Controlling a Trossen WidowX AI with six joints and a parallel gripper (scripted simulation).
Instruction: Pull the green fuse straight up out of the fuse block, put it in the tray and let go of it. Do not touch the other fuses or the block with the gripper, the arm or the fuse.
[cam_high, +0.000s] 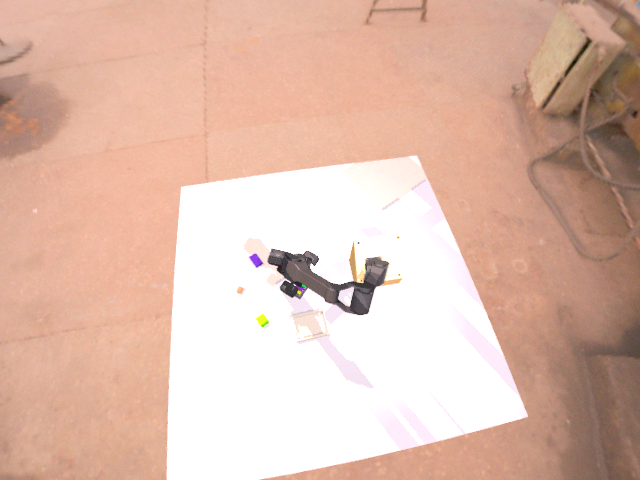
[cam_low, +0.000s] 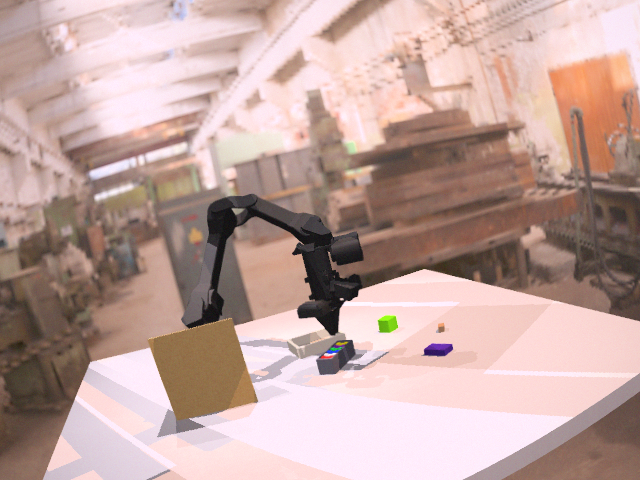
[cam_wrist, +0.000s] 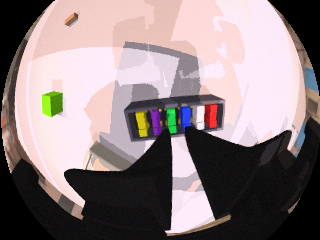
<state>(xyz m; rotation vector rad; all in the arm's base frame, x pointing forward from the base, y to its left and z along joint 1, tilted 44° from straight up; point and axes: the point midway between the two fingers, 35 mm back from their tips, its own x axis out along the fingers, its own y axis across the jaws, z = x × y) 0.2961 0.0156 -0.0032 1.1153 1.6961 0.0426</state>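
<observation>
My gripper tip is now 50 mm above the green fuse. Also, from my gripper tip: tray 170 mm to the left, 70 mm below, 10 mm behind.
</observation>
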